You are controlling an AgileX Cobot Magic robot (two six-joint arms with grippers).
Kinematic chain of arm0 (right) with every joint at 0, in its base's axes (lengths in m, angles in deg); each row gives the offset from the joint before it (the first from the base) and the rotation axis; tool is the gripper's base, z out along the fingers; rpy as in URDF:
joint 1: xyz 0 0 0.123 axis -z
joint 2: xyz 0 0 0 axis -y
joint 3: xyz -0.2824 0 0.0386 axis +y
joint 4: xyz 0.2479 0 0.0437 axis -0.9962 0 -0.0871
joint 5: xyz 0 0 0 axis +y
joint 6: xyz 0.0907 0 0.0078 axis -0.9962 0 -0.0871
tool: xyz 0 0 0 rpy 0 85 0
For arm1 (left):
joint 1: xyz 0 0 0.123 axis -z
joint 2: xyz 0 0 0 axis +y
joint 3: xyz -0.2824 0 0.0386 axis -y
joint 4: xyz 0.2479 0 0.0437 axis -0.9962 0 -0.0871
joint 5: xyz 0 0 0 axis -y
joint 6: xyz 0.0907 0 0.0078 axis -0.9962 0 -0.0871
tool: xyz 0 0 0 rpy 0 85 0
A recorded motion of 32 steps. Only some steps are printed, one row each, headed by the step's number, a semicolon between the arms.
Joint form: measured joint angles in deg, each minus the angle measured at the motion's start. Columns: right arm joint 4, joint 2, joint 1, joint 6, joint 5, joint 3; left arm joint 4, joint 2, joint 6, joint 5, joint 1, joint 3.
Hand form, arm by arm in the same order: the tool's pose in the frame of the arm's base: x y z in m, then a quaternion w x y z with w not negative. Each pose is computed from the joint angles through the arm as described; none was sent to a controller.
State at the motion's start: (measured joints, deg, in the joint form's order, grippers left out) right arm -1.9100 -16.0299 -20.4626 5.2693 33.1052 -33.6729; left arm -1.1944 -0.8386 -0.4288 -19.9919 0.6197 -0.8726
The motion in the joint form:
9: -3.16 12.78 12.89 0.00 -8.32 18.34; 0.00 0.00 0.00 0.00 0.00 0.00
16: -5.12 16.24 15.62 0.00 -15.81 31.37; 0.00 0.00 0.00 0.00 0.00 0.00
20: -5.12 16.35 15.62 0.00 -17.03 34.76; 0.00 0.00 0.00 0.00 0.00 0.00
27: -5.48 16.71 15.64 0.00 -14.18 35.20; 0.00 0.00 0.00 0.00 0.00 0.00
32: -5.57 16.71 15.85 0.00 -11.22 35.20; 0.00 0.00 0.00 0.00 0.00 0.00
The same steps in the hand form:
9: 0.0428 0.0091 0.2600 0.65643 -0.06620 0.74956 0.05359; 0.0529 0.0001 0.1773 0.60856 0.01286 0.79336 0.00777
16: 0.0524 0.0078 0.1997 0.64322 -0.03437 0.76332 0.04926; 0.0529 0.0001 0.1773 0.60856 0.01286 0.79336 0.00777
20: 0.0544 0.0077 0.1818 0.62939 -0.03339 0.77489 0.04797; 0.0529 0.0001 0.1773 0.60856 0.01286 0.79336 0.00777
27: 0.0531 0.0083 0.1752 0.60927 -0.03413 0.79056 0.05139; 0.0529 0.0001 0.1773 0.60856 0.01286 0.79336 0.00777
32: 0.0518 0.0086 0.1707 0.58873 -0.03499 0.80590 0.05196; 0.0529 0.0001 0.1773 0.60856 0.01286 0.79336 0.00777

